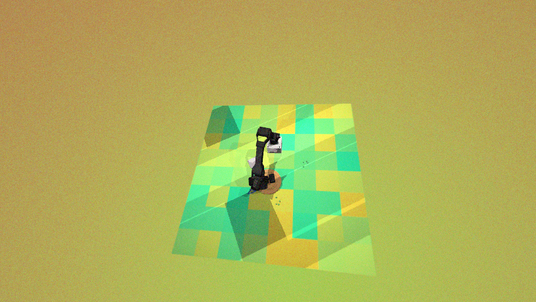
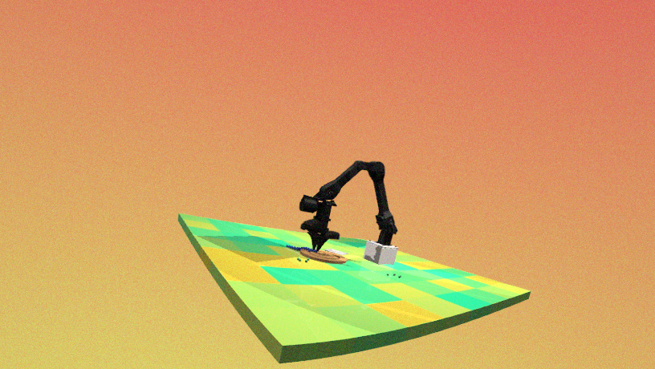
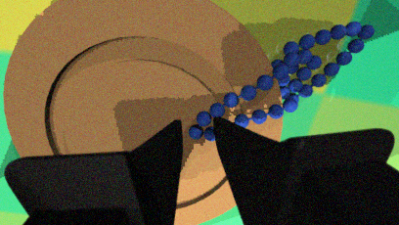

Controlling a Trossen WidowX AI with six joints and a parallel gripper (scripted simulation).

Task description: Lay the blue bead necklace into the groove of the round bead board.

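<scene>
The round bead board is 20 mm behind my gripper tip, 40 mm to the left of it and 10 mm below it. From my gripper tip the other things lie so: flat grey piece (200 mm behind, 70 mm to the right, 20 mm below).
</scene>
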